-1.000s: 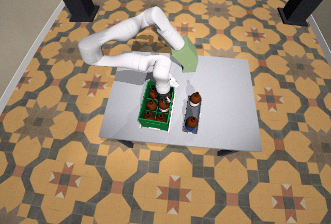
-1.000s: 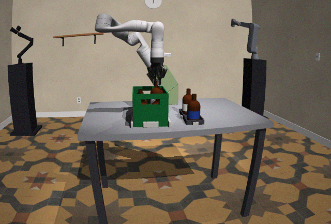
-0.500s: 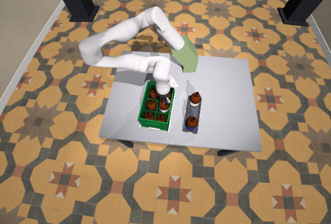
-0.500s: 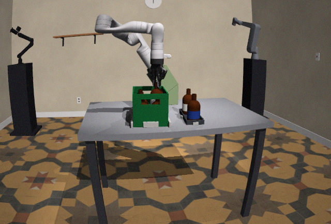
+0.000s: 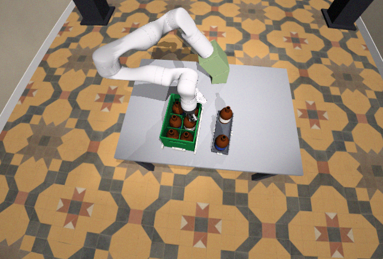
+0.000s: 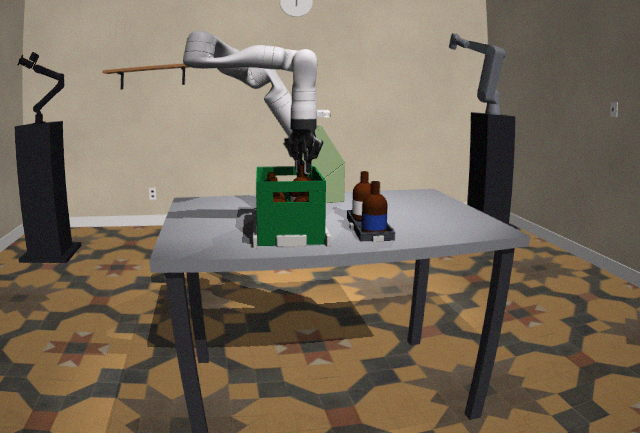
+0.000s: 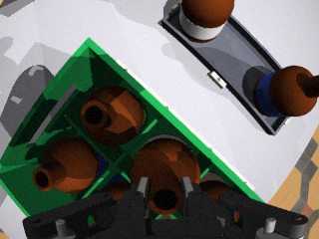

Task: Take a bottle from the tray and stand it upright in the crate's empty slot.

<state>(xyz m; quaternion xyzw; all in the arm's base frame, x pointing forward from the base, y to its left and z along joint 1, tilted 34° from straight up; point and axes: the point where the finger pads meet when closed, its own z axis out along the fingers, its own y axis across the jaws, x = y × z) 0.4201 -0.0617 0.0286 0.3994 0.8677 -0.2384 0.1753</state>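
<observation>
The brown bottle is 70 mm below my hand. Also, from my hand: tray (200 mm to the left, 180 mm below); then white-label bottle (90 mm behind, 210 mm to the left, 110 mm below); then crate (10 mm behind, 40 mm to the right, 110 mm below).
</observation>
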